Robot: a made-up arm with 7 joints. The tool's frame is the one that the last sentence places.
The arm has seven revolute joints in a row. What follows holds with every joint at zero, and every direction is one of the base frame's.
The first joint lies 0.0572 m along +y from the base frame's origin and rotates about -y.
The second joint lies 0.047 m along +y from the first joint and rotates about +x.
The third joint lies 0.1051 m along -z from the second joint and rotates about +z.
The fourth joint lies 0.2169 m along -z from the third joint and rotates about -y.
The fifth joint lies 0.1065 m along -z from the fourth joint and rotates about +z.
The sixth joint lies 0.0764 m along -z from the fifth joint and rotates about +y.
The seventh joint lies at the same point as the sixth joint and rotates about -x.
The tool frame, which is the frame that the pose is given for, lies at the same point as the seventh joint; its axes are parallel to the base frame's.
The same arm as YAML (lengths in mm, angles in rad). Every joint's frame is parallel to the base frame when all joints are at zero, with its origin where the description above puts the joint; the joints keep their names.
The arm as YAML. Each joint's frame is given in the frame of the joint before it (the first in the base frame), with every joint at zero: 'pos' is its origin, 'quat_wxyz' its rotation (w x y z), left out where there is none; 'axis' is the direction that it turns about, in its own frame. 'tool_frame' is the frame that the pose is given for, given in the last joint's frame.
length_unit: mm
angle_unit: rad
joints:
  - joint: joint 1
    pos: [0.0, 57.2, 0.0]
    axis: [0.0, -1.0, 0.0]
  - joint: joint 2
    pos: [0.0, 47.0, 0.0]
    axis: [1.0, 0.0, 0.0]
  - joint: joint 3
    pos: [0.0, 0.0, -105.1]
    axis: [0.0, 0.0, 1.0]
  - joint: joint 4
    pos: [0.0, 0.0, -216.9]
    axis: [0.0, -1.0, 0.0]
  - joint: joint 5
    pos: [0.0, 0.0, -106.5]
    axis: [0.0, 0.0, 1.0]
  - joint: joint 6
    pos: [0.0, 0.0, -76.4]
    axis: [0.0, 1.0, 0.0]
  - joint: joint 7
    pos: [0.0, 0.0, 0.0]
    axis: [-1.0, 0.0, 0.0]
tool_frame:
  pos: [0.0, 0.0, 0.0]

